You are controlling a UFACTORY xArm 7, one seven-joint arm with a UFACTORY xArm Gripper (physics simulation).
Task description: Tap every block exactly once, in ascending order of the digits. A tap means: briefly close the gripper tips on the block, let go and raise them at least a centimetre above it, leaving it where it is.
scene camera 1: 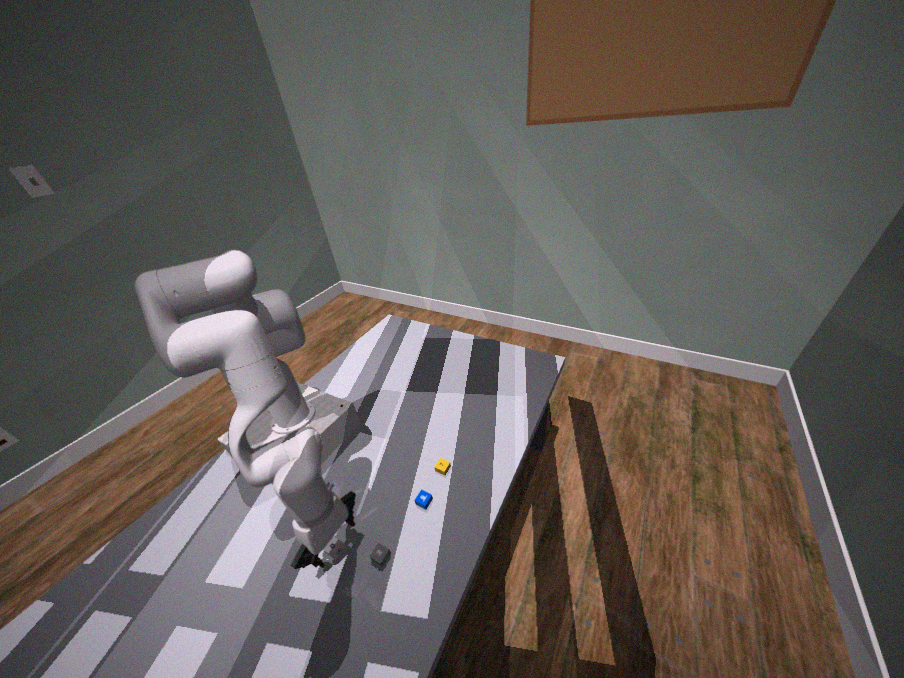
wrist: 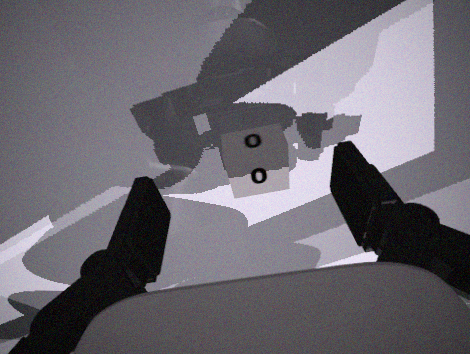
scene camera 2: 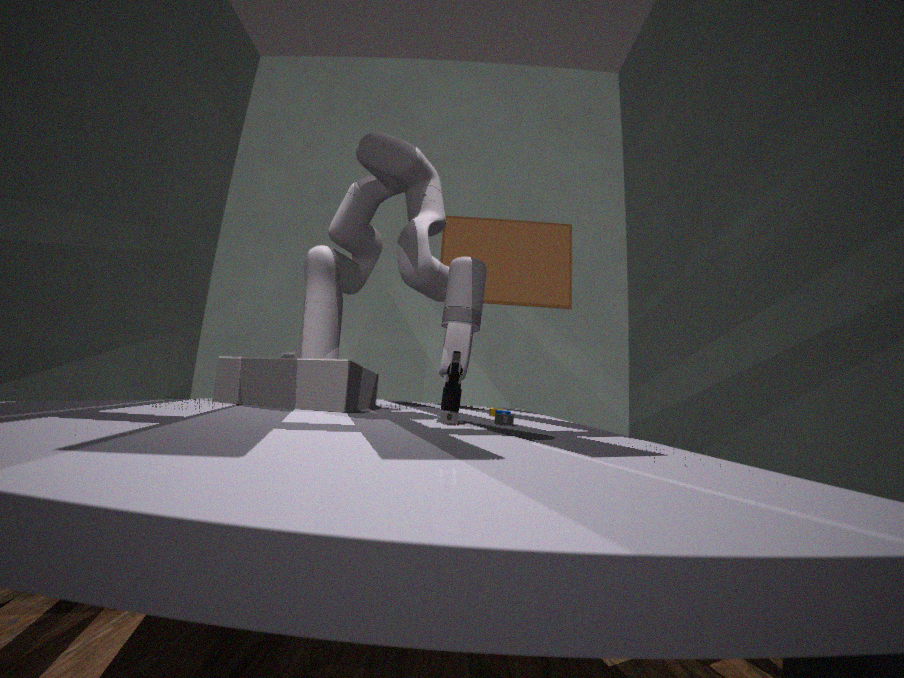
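A white block [scene camera 1: 332, 552] [scene camera 2: 449, 418] [wrist: 256, 162] with a black 0 on two of its faces stands on the table, partly in shadow. My gripper [scene camera 1: 336, 540] [scene camera 2: 450, 408] [wrist: 244, 180] is open and empty. It is low over the white block, which shows between the spread fingertips in the wrist view, with a gap on both sides. A grey block [scene camera 1: 379, 554] [scene camera 2: 503, 419] stands a little to the right in scene camera 1. A blue block [scene camera 1: 423, 499] and a yellow block [scene camera 1: 442, 466] lie farther back. Their digits are too small to read surely.
The table [scene camera 1: 408, 592] [scene camera 2: 306, 503] is striped with shadows. The arm's base block [scene camera 1: 332, 430] [scene camera 2: 321, 383] stands on it, behind the gripper. The table's long edge runs to the right of the blocks in scene camera 1.
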